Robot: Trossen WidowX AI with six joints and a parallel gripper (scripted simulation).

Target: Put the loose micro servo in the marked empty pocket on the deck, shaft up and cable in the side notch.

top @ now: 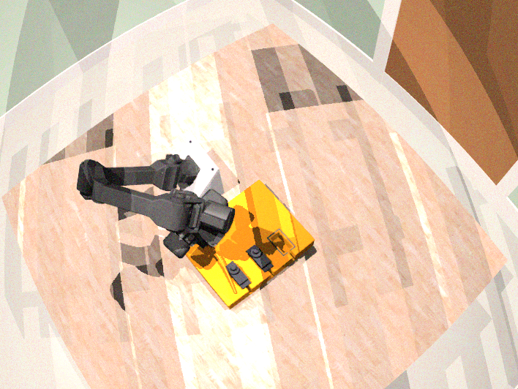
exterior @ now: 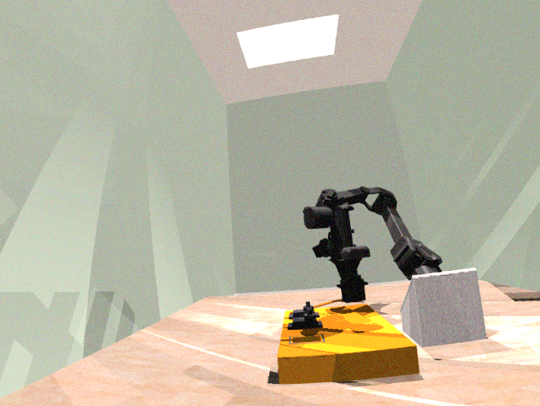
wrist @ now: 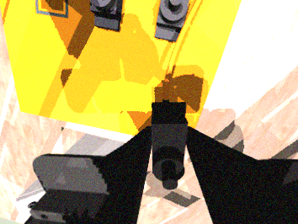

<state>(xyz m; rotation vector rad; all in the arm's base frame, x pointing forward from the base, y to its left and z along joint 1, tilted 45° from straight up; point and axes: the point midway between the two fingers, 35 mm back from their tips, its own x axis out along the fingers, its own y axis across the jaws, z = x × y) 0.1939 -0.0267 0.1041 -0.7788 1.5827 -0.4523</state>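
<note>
Now: the yellow deck 100 mm below my gripper tip, 90 mm to the left of it and 20 mm ahead of it.
</note>
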